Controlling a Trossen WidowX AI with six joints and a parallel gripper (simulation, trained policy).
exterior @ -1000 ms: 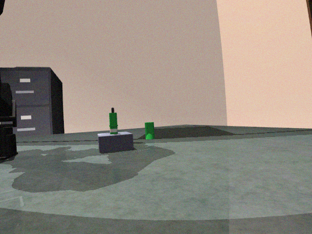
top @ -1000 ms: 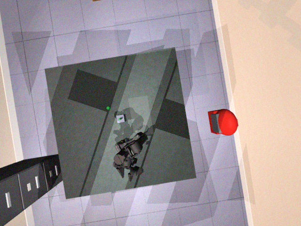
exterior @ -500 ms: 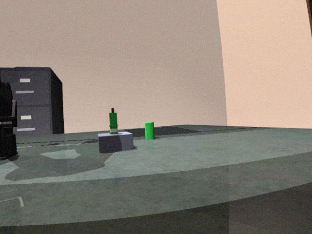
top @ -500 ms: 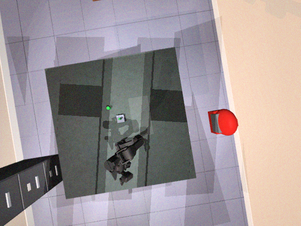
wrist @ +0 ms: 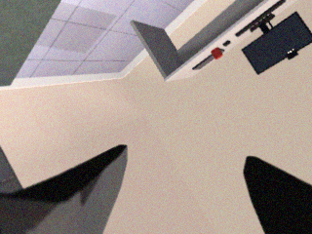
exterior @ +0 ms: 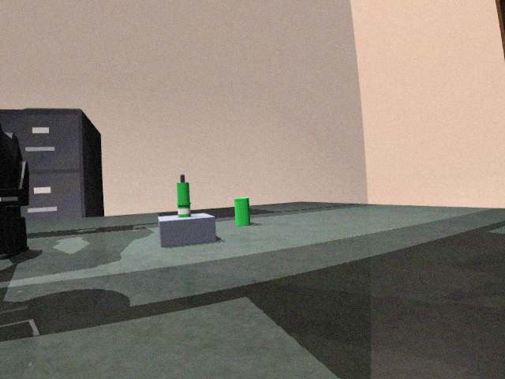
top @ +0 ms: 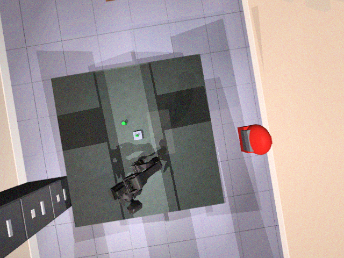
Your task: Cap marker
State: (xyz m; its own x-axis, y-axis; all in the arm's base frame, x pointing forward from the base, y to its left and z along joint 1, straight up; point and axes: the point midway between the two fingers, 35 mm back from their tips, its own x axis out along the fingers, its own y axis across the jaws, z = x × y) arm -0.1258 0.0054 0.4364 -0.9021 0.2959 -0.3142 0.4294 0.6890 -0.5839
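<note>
Right now my gripper tip is 52 cm short of the green cap, 6 cm to the right of it and 40 cm above it. Round my gripper tip: grey holder block: 40 cm ahead, 3 cm to the right, 41 cm below.
</note>
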